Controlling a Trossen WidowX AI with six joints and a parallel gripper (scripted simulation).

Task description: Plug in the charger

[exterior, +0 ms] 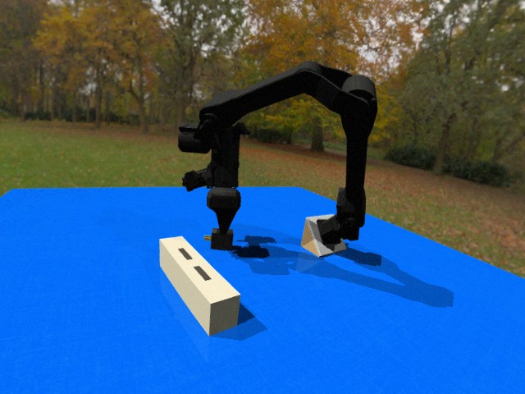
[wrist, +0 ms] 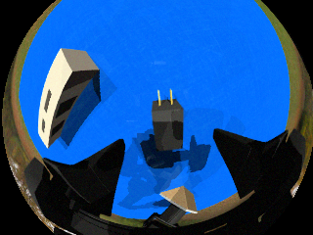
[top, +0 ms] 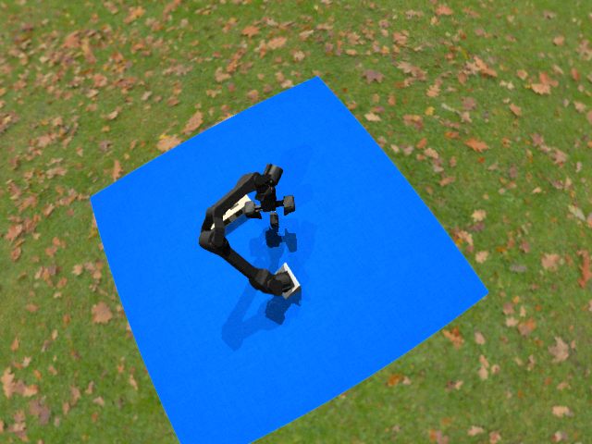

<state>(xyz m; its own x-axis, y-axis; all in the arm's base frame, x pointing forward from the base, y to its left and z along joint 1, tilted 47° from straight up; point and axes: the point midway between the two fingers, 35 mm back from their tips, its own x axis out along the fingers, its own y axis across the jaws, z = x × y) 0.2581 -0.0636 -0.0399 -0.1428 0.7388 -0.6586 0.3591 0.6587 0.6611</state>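
The black two-prong charger lies 3 cm below my gripper tip, 2 cm ahead of it and 1 cm to the right of it.
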